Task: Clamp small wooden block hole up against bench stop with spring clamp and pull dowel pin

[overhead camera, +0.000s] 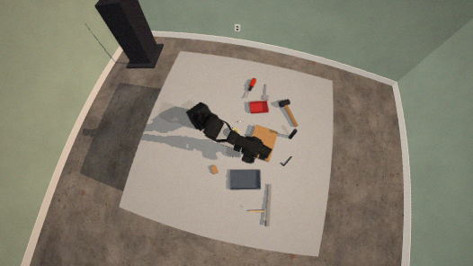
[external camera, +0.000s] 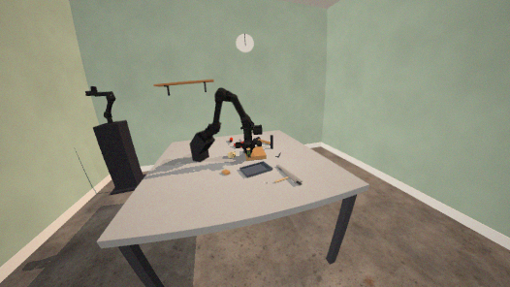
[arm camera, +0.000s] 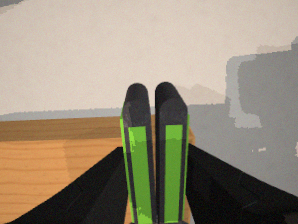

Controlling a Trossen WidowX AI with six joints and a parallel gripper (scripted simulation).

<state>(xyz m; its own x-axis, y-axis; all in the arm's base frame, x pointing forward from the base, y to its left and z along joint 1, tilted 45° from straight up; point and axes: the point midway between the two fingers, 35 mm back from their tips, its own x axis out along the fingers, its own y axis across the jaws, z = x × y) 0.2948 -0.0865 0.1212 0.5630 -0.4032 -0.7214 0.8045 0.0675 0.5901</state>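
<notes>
Right now my hand is 90 mm to the right of the dowel pin, 20 mm short of it and 20 mm above it. From my hand the other things lie so: small wooden block (90 mm to the left, 40 mm below, 20 mm ahead); then bench stop (100 mm to the left, 40 mm below, 10 mm ahead); then wooden board (80 mm to the left, 80 mm ahead, 60 mm below).
</notes>
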